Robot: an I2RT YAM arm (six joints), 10 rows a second.
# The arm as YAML. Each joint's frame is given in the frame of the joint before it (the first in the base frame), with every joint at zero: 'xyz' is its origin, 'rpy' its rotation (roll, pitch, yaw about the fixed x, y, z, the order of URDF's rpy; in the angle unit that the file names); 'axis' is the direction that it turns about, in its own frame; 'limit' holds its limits. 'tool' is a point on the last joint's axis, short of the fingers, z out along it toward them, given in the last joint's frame.
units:
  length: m
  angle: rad
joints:
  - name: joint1
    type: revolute
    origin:
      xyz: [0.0, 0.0, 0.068]
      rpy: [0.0, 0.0, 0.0]
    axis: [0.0, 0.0, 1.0]
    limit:
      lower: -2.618
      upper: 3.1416
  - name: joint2
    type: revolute
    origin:
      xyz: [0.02, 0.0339, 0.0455]
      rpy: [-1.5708, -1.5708, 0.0]
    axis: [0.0, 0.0, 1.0]
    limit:
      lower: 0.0
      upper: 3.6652
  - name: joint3
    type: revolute
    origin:
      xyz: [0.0, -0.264, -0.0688]
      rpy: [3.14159, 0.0, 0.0]
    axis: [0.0, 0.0, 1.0]
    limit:
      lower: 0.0
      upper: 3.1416
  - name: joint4
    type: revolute
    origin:
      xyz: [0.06, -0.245, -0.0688]
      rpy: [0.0, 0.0, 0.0]
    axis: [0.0, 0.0, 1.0]
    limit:
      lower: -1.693
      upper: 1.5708
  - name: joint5
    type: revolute
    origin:
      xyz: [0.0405, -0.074, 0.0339]
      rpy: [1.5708, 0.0, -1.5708]
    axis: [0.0, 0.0, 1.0]
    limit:
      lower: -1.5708
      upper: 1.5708
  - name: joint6
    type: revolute
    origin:
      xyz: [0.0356, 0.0, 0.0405]
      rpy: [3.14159, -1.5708, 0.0]
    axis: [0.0, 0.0, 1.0]
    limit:
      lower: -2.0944
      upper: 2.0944
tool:
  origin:
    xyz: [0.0, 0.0, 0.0]
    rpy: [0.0, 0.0, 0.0]
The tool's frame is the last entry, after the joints.
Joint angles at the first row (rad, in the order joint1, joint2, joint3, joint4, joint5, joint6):
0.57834 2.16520 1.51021 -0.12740 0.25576 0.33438
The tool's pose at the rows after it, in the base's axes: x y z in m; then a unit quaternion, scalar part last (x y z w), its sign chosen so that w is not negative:
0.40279 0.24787 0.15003 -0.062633 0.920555 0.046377 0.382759
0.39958 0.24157 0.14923 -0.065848 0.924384 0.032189 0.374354
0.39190 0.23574 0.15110 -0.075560 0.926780 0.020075 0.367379
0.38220 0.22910 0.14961 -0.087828 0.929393 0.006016 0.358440
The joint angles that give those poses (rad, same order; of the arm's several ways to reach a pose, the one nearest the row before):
0.57168 2.16770 1.50748 -0.15657 0.26924 0.32866
0.56483 2.15253 1.48719 -0.17776 0.27992 0.31541
0.56364 2.12004 1.44909 -0.19317 0.28776 0.29417
0.56337 2.08683 1.39730 -0.20030 0.29690 0.26906

